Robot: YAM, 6 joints.
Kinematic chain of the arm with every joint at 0, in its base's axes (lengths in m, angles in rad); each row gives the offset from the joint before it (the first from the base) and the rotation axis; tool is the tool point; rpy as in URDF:
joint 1: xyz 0 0 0.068 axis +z
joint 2: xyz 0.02 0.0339 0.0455 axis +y
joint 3: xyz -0.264 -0.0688 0 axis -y
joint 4: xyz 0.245 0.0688 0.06 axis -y
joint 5: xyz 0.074 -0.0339 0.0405 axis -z
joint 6: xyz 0.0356 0 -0.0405 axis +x
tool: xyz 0 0 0 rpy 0 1.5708 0
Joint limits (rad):
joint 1: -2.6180..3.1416
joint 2: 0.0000..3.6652
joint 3: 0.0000..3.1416
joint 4: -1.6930..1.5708
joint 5: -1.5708..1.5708
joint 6: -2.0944..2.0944
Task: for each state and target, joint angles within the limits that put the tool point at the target. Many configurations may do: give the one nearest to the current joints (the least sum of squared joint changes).
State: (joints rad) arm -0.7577 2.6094 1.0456 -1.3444 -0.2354 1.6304
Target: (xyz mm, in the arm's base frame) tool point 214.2 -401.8 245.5
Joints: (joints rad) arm -1.0978 2.1297 1.9213 -0.9543 -0.2162 1.6304
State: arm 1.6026 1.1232 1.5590 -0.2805 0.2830 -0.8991
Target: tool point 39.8 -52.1 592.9
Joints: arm 1.9647 0.6339 1.7329 -0.2727 0.4900 -0.8991
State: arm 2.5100 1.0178 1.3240 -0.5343 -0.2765 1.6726
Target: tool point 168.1 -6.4 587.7
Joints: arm 3.1345 0.5058 1.8850 -0.3364 -0.1466 1.6726
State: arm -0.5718 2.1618 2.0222 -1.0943 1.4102 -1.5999
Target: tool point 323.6 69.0 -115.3
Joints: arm 0.3144 2.9421 1.5923 -1.0635 1.3161 -1.5999
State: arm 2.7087 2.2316 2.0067 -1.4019 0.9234 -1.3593
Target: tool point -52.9 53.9 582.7
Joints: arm 2.7405 1.2579 2.4233 -1.4966 0.9505 -1.3593
